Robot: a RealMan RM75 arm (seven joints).
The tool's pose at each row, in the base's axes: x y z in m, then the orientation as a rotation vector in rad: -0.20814 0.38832 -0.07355 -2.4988 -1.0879 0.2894; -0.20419 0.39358 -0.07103 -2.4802 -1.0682 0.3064; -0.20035 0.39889 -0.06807 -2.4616 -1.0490 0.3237; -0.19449 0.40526 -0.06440 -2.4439 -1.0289 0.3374; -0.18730 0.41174 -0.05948 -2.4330 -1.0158 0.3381; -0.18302 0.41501 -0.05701 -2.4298 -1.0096 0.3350; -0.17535 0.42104 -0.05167 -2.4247 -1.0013 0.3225; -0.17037 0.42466 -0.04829 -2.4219 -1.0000 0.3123; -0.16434 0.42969 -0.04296 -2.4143 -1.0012 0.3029; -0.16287 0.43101 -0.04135 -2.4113 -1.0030 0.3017; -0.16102 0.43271 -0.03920 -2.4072 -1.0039 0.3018; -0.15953 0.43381 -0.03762 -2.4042 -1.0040 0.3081; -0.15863 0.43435 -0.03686 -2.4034 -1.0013 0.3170; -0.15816 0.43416 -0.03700 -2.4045 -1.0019 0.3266
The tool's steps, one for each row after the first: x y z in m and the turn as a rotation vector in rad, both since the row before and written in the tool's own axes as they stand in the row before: 0.00647 -0.00177 -0.00216 0.0268 -0.0017 0.0078; 0.00640 -0.00218 -0.00246 0.0266 -0.0022 0.0077; 0.00850 -0.00203 -0.00347 0.0254 0.0001 0.0081; 0.00942 -0.00207 -0.00498 0.0145 0.0056 0.0041; 0.00522 -0.00070 -0.00272 0.0046 0.0046 0.0020; 0.00946 -0.00188 -0.00555 0.0053 0.0121 0.0008; 0.00597 -0.00102 -0.00355 0.0011 0.0080 -0.0022; 0.00770 -0.00227 -0.00506 0.0045 0.0076 -0.0053; 0.00195 -0.00077 -0.00145 0.0017 0.0009 -0.0024; 0.00249 -0.00105 -0.00191 0.0033 0.0005 -0.0020; 0.00182 -0.00061 -0.00150 0.0037 -0.0038 0.0001; 0.00101 -0.00019 -0.00079 0.0033 -0.0051 0.0032; 0.00020 0.00047 -0.00014 0.0006 -0.0070 0.0020
